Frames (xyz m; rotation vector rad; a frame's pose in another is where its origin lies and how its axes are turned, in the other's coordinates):
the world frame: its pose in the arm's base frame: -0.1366 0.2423 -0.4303 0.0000 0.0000 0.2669
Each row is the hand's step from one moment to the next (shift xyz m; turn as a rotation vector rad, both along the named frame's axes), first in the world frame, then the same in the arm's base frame.
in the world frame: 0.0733 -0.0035 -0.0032 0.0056 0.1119 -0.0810
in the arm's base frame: 0.0716 0.0160 -0.0032 -0.0241 0.1094 -0.0810
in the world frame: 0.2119 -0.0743 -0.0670 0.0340 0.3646 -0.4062
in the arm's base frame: 0.2240 -0.0158 -0.0670 -0.0634 0.3607 -0.4062
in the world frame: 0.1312 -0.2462 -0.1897 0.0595 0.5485 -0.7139
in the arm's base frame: 0.1915 -0.2029 -0.1897 -0.0873 0.5448 -0.7139
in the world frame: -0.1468 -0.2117 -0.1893 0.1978 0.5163 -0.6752
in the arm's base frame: -0.0858 -0.2429 -0.1893 0.0546 0.5502 -0.6752
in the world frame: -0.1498 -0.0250 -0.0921 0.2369 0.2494 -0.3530
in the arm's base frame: -0.1379 -0.0636 -0.0921 0.1627 0.3031 -0.3530
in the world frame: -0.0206 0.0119 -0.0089 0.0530 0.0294 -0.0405
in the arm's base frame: -0.0230 0.0060 -0.0089 0.0434 0.0423 -0.0405
